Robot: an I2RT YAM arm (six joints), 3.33 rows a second.
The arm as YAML. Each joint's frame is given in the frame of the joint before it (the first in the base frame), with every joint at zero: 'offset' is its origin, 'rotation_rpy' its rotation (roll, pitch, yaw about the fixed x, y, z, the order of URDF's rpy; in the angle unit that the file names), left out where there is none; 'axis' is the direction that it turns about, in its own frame. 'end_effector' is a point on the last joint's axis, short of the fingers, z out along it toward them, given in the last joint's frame.
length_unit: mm
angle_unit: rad
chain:
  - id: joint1
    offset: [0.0, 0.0, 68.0]
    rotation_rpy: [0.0, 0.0, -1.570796]
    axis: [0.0, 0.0, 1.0]
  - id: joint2
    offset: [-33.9, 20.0, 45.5]
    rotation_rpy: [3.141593, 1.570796, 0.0]
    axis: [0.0, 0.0, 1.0]
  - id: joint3
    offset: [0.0, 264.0, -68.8]
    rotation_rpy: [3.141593, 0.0, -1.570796]
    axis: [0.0, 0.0, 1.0]
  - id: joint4
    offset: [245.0, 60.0, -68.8]
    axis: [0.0, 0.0, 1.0]
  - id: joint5
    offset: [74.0, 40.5, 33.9]
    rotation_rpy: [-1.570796, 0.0, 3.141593]
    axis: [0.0, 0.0, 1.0]
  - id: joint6
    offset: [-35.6, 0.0, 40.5]
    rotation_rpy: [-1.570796, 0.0, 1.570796]
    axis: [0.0, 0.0, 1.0]
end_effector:
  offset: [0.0, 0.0, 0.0]
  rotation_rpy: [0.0, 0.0, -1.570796]
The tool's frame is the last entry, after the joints.
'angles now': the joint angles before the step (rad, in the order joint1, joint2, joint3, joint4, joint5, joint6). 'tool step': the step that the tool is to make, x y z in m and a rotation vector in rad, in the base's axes. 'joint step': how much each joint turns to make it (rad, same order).
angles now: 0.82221 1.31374 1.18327 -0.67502 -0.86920 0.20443
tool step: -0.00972 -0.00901 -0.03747 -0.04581 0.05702 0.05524
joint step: 0.00002 -0.02143 -0.13919 0.00195 -0.04394 -0.05580
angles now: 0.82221 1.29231 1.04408 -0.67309 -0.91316 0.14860
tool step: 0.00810 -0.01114 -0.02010 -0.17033 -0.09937 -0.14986
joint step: -0.03142 -0.00290 -0.04810 -0.02236 0.22317 -0.01821
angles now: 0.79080 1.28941 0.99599 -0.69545 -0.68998 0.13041
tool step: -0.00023 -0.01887 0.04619 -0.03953 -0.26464 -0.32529
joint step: -0.00696 -0.13446 0.05798 0.02850 0.36912 0.12215
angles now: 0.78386 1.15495 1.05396 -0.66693 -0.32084 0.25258
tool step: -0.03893 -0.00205 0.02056 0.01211 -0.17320 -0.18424
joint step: 0.18083 -0.13637 -0.02883 0.03460 0.36058 0.13822
